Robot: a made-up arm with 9 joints. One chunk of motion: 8 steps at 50 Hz.
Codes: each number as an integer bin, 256 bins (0 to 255) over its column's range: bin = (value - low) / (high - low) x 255, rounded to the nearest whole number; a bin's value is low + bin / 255 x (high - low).
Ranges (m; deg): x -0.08..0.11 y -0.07..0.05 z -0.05..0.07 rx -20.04..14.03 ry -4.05..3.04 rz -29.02..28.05
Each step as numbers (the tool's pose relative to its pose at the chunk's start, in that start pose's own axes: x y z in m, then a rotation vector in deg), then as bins.
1 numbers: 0.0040 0.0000 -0.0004 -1.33 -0.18 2.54
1 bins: 113 149 105 140 139 141
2 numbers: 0.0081 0.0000 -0.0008 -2.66 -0.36 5.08
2 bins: 118 149 105 130 133 152
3 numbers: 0.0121 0.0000 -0.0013 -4.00 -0.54 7.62
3 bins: 124 149 103 120 126 164
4 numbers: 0.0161 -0.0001 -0.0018 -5.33 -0.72 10.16
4 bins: 129 149 102 110 120 175
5 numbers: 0.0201 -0.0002 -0.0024 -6.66 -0.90 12.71
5 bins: 134 148 101 100 113 186
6 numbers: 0.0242 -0.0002 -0.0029 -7.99 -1.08 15.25
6 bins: 140 148 100 90 107 198
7 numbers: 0.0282 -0.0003 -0.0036 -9.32 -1.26 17.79
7 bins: 145 148 99 80 100 209
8 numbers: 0.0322 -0.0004 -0.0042 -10.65 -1.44 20.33
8 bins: 151 148 97 70 94 221
